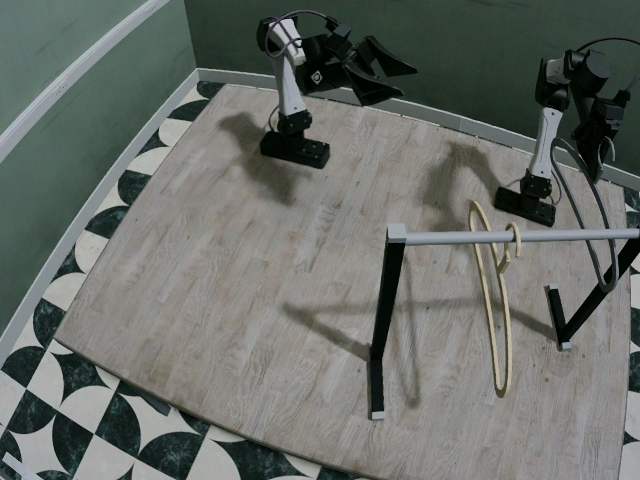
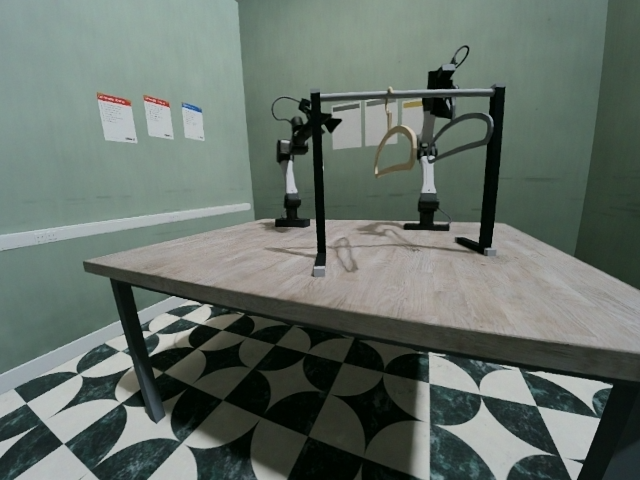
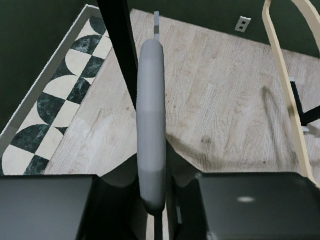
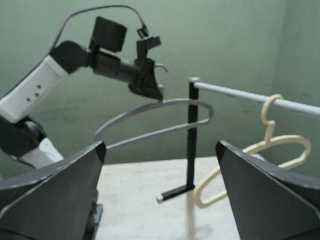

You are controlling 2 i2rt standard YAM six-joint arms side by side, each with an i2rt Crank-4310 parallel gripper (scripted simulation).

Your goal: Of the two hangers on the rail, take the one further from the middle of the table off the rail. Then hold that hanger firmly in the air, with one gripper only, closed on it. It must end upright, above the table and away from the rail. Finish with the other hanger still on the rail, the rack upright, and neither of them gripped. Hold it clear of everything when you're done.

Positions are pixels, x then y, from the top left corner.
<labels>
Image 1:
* my left gripper: 596, 179
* my right gripper: 410, 81
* cream hanger: 500, 268
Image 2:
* grey hanger: 487, 118
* cream hanger: 405, 130
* rack: 496, 92
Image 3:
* my left gripper: 157, 140
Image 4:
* my left gripper: 161, 98
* my right gripper: 160, 143
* cream hanger: 268, 142
</labels>
